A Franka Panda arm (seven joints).
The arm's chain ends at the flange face. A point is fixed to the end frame.
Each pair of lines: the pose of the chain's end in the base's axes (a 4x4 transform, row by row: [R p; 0 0 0 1], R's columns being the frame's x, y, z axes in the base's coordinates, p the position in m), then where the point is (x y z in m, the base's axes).
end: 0.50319 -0.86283 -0.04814 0.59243; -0.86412 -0.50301 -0.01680 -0.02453; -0.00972 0.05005 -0.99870 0.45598; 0 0 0 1
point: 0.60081 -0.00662 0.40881
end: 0.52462 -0.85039 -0.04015 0.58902; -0.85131 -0.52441 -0.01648 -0.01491; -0.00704 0.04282 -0.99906 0.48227; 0 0 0 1
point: 0.59731 0.00327 0.43519
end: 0.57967 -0.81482 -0.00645 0.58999; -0.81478 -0.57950 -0.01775 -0.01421; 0.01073 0.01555 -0.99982 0.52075; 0 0 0 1
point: 0.59859 0.00454 0.47395
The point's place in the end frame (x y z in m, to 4 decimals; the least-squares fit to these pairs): -0.0108 -0.0186 0.0464
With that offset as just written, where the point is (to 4 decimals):
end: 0.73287 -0.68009 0.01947 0.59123; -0.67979 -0.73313 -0.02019 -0.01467; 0.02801 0.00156 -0.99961 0.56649; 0 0 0 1
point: 0.5969 0.0054 0.5198
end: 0.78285 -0.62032 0.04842 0.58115; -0.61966 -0.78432 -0.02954 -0.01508; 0.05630 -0.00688 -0.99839 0.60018; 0 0 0 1
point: 0.5865 0.0048 0.5534
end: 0.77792 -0.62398 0.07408 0.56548; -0.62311 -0.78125 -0.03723 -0.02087; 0.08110 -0.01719 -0.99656 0.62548; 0 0 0 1
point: 0.5721 -0.0013 0.5787
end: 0.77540 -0.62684 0.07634 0.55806; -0.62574 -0.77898 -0.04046 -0.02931; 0.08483 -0.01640 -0.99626 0.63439; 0 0 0 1
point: 0.5649 -0.0099 0.5876
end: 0.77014 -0.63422 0.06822 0.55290; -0.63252 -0.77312 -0.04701 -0.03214; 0.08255 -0.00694 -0.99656 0.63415; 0 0 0 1
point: 0.5595 -0.0131 0.5871
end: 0.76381 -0.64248 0.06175 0.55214; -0.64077 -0.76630 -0.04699 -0.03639; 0.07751 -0.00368 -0.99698 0.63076; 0 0 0 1
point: 0.5587 -0.0174 0.5837
